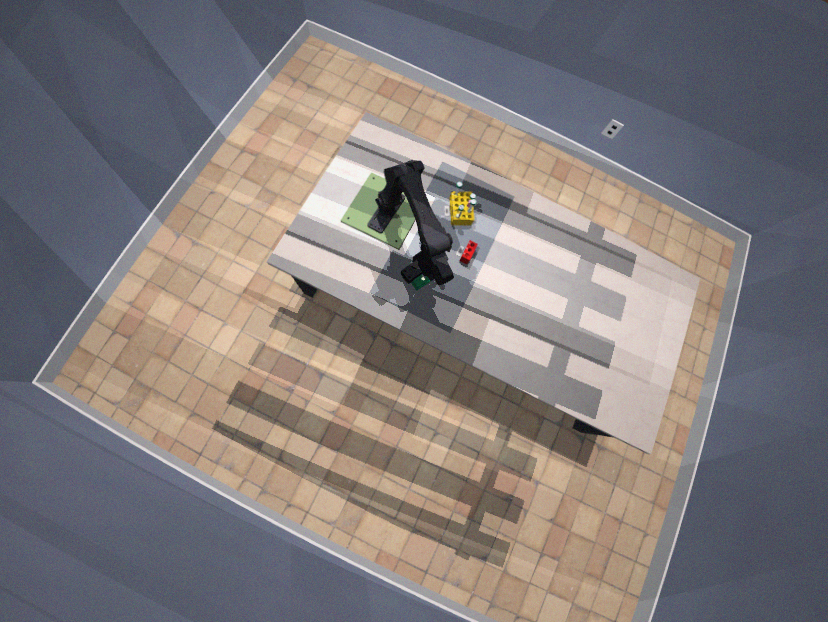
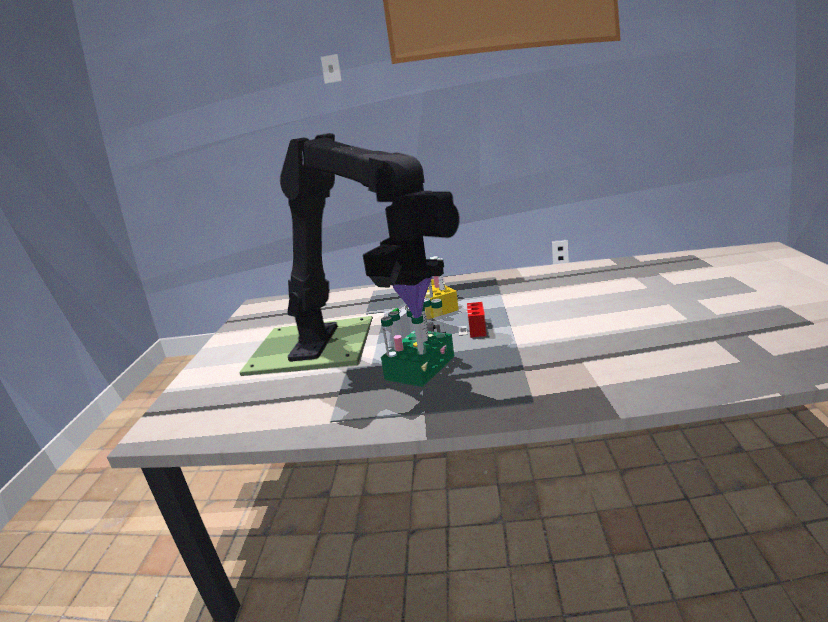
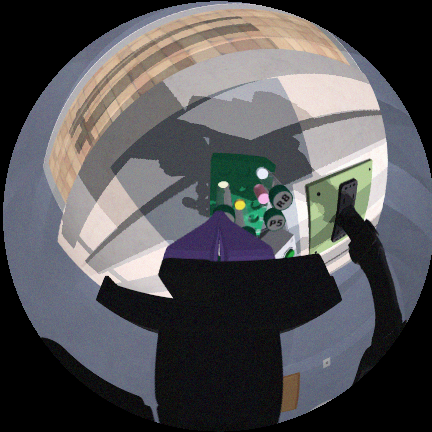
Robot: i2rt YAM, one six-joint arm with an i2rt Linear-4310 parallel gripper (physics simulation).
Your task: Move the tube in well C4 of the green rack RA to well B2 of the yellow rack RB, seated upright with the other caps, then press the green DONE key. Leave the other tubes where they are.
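Frame: origin at the arm's base, x ahead, y left, z up, level; metres.
Where they show: gripper, fingertip midpoint: (image 2: 418,317) (image 3: 218,216); arm's base, origin of the base link: (image 1: 386,211) (image 2: 314,342) (image 3: 343,212).
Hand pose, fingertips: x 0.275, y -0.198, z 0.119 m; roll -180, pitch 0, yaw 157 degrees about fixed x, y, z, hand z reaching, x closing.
Observation:
Things, the pixels of their top centre, and the offset from my fingertips. "pt": a spot on its surface instead.
- green rack RA, middle of its top: (image 3: 239,203) (image 2: 417,345) (image 1: 424,269) 0.039 m left, 0.015 m back, 0.074 m down
- dark-capped tube, middle of its top: (image 3: 224,220) (image 2: 416,315) 0.006 m left, 0.003 m back, 0.001 m up
- P5, surface spot: (image 3: 275,220) pt 0.025 m left, 0.048 m back, 0.002 m up
- dark cap, middle of its top: (image 3: 223,220) 0.005 m left, 0.003 m back, 0.001 m up
- yellow rack RB, middle of its top: (image 2: 428,289) (image 1: 462,205) 0.362 m left, 0.012 m back, 0.074 m down
- green key, surface spot: (image 3: 289,254) pt 0.174 m left, 0.075 m back, 0.054 m down
- small red rack, middle of its top: (image 2: 475,308) (image 1: 469,250) 0.201 m left, 0.101 m ahead, 0.074 m down
The green rack RA (image 1: 420,282) (image 2: 403,370) (image 3: 235,164) stands under my gripper (image 2: 417,315) (image 3: 218,216), which is shut with its purple fingertips together and empty. The tips are close above a dark-capped tube (image 2: 421,338); whether they touch it I cannot tell. Tubes with caps marked R8 (image 3: 281,197) and P5 (image 3: 275,220) stand in RA. Another dark cap (image 3: 223,209) is partly covered by the fingers. I cannot make out which tube is in C4. The yellow rack RB (image 1: 461,220) (image 2: 447,305) holds several tubes; its wells are unclear. The green key (image 3: 289,254) shows partly beside the fingers.
A small red rack (image 1: 468,252) (image 2: 475,322) stands between the two racks, off to one side. The arm's base is on a light green plate (image 1: 362,208) (image 2: 267,358) (image 3: 317,220). Several capped tubes rise from the green rack near the fingers. The table's edge runs beyond RA.

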